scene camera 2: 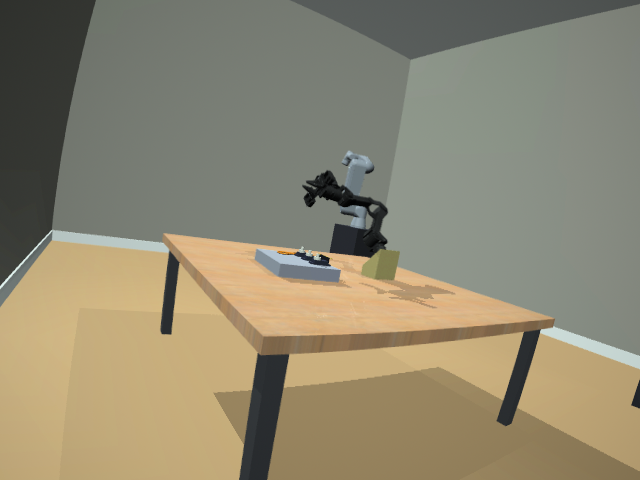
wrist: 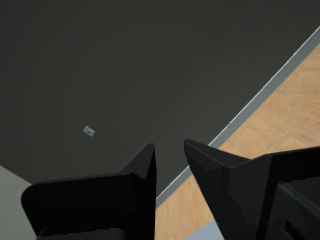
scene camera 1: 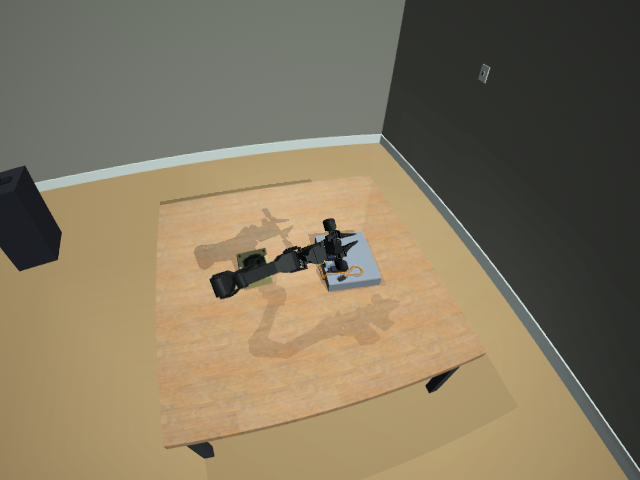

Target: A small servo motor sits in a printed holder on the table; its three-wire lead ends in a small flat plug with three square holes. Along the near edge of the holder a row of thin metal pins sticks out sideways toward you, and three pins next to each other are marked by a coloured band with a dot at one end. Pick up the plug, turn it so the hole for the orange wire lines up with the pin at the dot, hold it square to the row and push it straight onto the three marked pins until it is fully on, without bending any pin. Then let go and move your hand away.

Scene:
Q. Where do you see a grey printed holder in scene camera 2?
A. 285,266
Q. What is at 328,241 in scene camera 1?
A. My gripper.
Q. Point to a grey printed holder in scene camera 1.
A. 360,255

